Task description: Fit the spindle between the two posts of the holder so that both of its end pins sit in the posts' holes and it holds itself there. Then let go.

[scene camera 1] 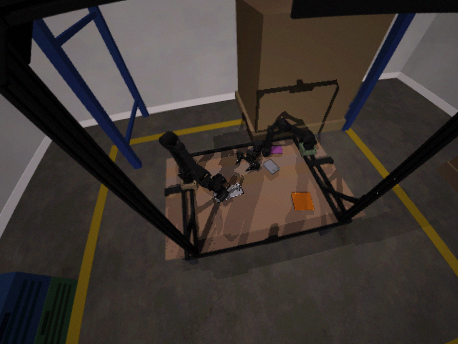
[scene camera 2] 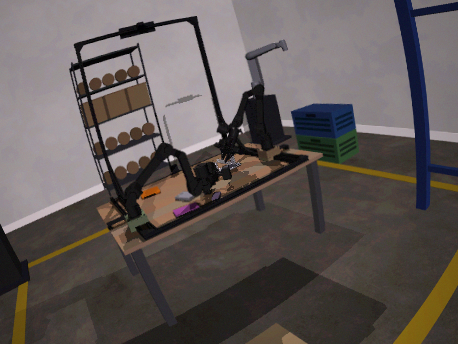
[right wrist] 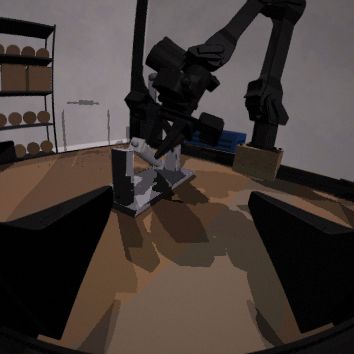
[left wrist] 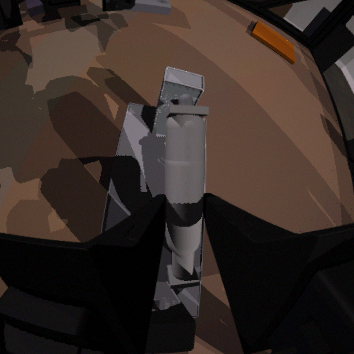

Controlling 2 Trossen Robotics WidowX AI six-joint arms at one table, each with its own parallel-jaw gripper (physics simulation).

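Places are measured from the left arm's base along level axes (x ahead, y left, z up), in millimetres.
Where they show: left gripper, fingertip midpoint: (scene camera 1: 227, 191) (scene camera 2: 223, 161) (right wrist: 148, 155) (left wrist: 183, 200); right gripper, fingertip midpoint: (scene camera 1: 240, 167) (scene camera 2: 218, 168) (right wrist: 182, 195) (left wrist: 58, 11); left arm's base at its link origin: (scene camera 1: 188, 179) (scene camera 2: 268, 148) (right wrist: 261, 146); right arm's base at its link origin: (scene camera 1: 308, 146) (scene camera 2: 134, 215).
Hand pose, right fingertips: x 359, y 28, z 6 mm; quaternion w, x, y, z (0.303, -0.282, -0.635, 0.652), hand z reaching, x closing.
Each offset is from my right fingertips to the top centre of the thing.
The pale grey spindle (left wrist: 184, 145) (right wrist: 145, 152) is held between the fingers of my left gripper (left wrist: 183, 200) over the holder @[dx -108, dy -143, dz -61 mm] (scene camera 1: 236, 191) (left wrist: 131, 131) (right wrist: 145, 195). In the right wrist view the spindle is tilted: its near end is at about the top of the near post @[dx -41, dy -128, dz +2 mm] (right wrist: 122, 175), its other end lower, towards the far post @[dx -175, dy -157, dz +2 mm] (right wrist: 172, 159). In the left wrist view its upper pin overlaps the upper post (left wrist: 184, 78); I cannot tell whether either pin is in a hole. The lower end is partly shadowed. My right gripper (right wrist: 182, 195) is open and empty, apart from the holder.
An orange block @[dx +350, dy -285, dz -60 mm] (scene camera 1: 303, 201) (scene camera 2: 150, 192) (left wrist: 274, 41), a grey block @[dx +226, dy +14, dz -55 mm] (scene camera 1: 271, 166) (scene camera 2: 184, 196) and a magenta block @[dx +296, dy +171, dz -60 mm] (scene camera 1: 276, 149) (scene camera 2: 186, 209) lie on the table. A small purple piece @[dx +132, dy +181, dz -55 mm] (scene camera 2: 216, 196) lies near the right gripper. Black frame bars run along the table edges.
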